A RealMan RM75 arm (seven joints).
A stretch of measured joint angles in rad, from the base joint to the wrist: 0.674 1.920 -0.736 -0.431 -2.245 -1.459 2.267; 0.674 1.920 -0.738 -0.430 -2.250 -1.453 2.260; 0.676 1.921 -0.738 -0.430 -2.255 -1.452 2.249; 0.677 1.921 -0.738 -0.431 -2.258 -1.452 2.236; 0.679 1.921 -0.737 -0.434 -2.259 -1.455 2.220; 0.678 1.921 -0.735 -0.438 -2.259 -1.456 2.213; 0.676 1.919 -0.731 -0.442 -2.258 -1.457 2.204; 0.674 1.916 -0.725 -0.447 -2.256 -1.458 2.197; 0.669 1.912 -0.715 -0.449 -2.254 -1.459 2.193; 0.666 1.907 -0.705 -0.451 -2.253 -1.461 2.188; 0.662 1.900 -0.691 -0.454 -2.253 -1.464 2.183; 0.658 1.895 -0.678 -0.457 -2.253 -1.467 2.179; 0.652 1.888 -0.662 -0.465 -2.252 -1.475 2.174; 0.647 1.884 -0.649 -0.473 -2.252 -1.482 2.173; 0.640 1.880 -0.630 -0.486 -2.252 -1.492 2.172; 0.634 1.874 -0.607 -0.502 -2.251 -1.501 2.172; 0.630 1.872 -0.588 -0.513 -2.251 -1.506 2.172; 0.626 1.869 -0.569 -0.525 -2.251 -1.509 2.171; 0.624 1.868 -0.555 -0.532 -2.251 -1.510 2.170; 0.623 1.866 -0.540 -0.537 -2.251 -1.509 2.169; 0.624 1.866 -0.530 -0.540 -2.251 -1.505 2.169
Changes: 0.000 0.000 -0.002 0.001 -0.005 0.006 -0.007; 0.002 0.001 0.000 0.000 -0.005 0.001 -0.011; 0.001 0.000 0.000 -0.001 -0.003 0.000 -0.013; 0.002 0.000 0.001 -0.003 -0.001 -0.003 -0.016; -0.001 0.000 0.002 -0.004 0.000 -0.001 -0.007; -0.002 -0.002 0.004 -0.004 0.001 -0.001 -0.009; -0.002 -0.003 0.006 -0.005 0.002 -0.001 -0.007; -0.005 -0.004 0.010 -0.002 0.002 -0.001 -0.004; -0.003 -0.005 0.010 -0.002 0.001 -0.002 -0.005; -0.004 -0.007 0.014 -0.003 0.000 -0.003 -0.005; -0.004 -0.005 0.013 -0.003 0.000 -0.003 -0.004; -0.006 -0.007 0.016 -0.008 0.001 -0.008 -0.005; -0.005 -0.004 0.013 -0.008 0.000 -0.007 -0.001; -0.007 -0.004 0.019 -0.013 0.000 -0.010 -0.001; -0.006 -0.006 0.023 -0.016 0.001 -0.009 0.000; -0.004 -0.002 0.019 -0.011 0.000 -0.005 0.000; -0.004 -0.003 0.019 -0.012 0.000 -0.003 -0.001; -0.002 -0.001 0.014 -0.007 0.000 -0.001 -0.001; -0.001 -0.002 0.015 -0.005 0.000 0.001 -0.001; 0.001 0.000 0.010 -0.003 0.000 0.004 0.000
